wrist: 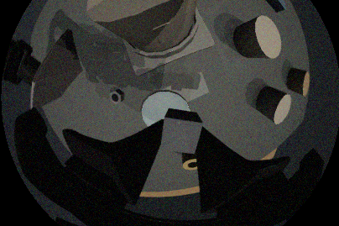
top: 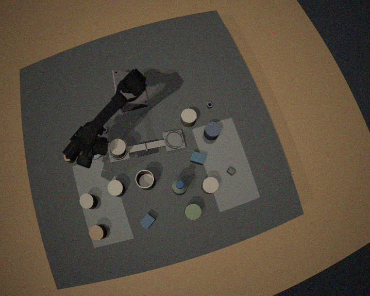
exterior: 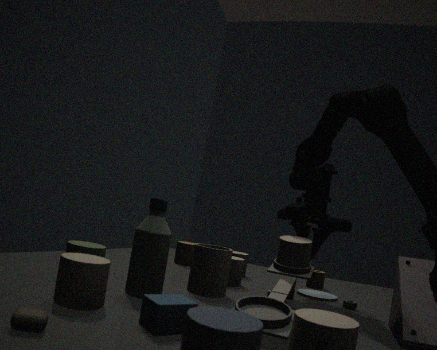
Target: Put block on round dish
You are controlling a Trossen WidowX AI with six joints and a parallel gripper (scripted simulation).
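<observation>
The pale blue round dish lies 100 mm below my gripper tip, 40 mm behind it and 30 mm to the right of it. From my gripper tip the other things lie so: bottle (320 mm to the left, 250 mm ahead, 10 mm above); balance (230 mm to the left, 60 mm below, 30 mm ahead).
</observation>
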